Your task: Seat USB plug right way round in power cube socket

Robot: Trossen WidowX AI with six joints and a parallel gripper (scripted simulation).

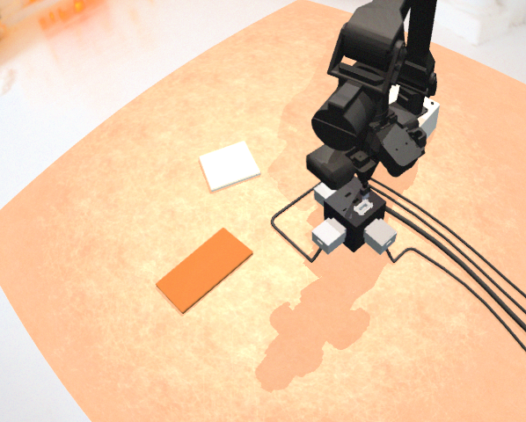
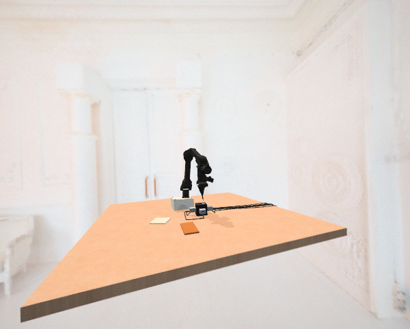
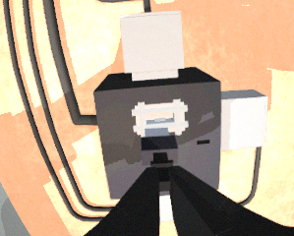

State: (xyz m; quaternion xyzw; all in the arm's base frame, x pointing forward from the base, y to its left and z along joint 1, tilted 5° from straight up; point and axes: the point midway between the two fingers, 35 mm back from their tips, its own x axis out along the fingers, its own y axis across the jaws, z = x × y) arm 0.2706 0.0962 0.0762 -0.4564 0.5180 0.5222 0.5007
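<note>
Now: gripper tip 2 cm above the USB plug. Round my gripper tip: USB socket: 1 cm to the left, 6 cm below; then orange pad: 25 cm ahead, 12 cm to the right, 13 cm below; then white pad: 8 cm ahead, 29 cm to the right, 13 cm below.
</note>
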